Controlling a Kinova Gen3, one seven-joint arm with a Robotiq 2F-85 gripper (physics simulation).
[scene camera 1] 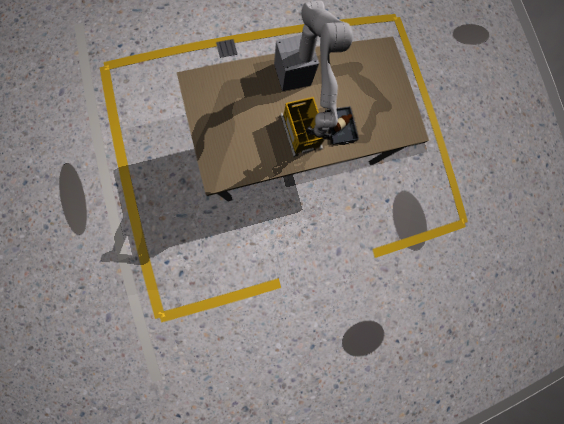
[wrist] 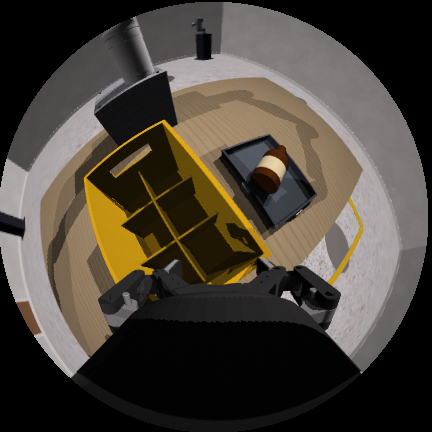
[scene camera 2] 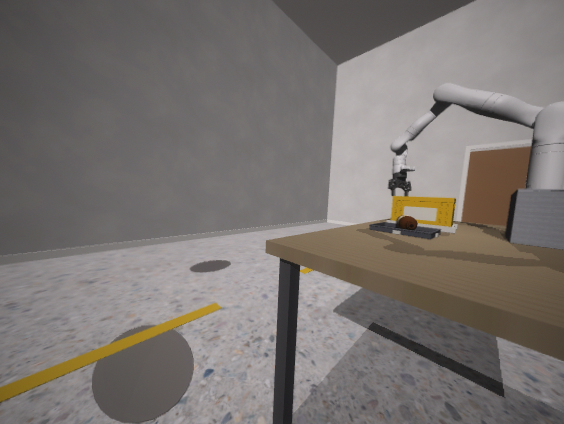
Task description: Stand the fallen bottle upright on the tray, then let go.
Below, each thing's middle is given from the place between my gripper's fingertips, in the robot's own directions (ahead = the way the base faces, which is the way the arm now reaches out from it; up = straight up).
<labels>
Now: the brown bottle (wrist: 267, 175) 5 cm behind my hand, 27 cm to the left of it and 13 cm below it.
</labels>
